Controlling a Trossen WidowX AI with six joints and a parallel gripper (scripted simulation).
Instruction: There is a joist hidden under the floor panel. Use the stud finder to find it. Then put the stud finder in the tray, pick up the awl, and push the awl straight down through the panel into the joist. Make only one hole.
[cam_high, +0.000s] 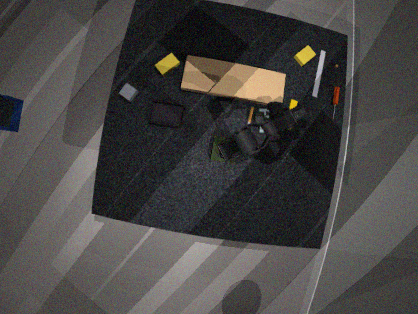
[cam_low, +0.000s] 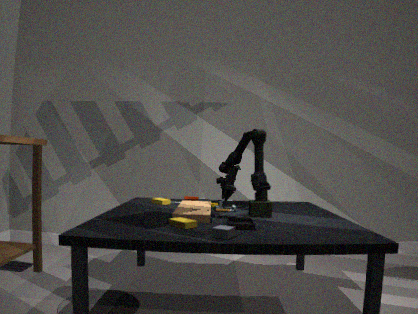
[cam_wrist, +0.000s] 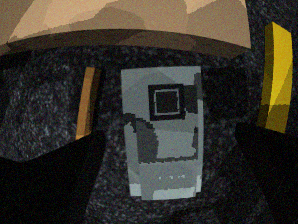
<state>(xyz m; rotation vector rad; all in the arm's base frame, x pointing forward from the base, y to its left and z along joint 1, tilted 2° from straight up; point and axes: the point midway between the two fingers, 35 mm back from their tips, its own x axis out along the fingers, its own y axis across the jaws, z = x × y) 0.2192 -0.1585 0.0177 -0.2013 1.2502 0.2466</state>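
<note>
The dark grey stud finder is 10 mm below my gripper tip. The rest, counted from my gripper tip: white bar (370 mm ahead, 230 mm to the right, 60 mm below); yellow bar (70 mm ahead, 120 mm to the right, 50 mm below); awl (40 mm behind, 80 mm to the left, 50 mm below).
</note>
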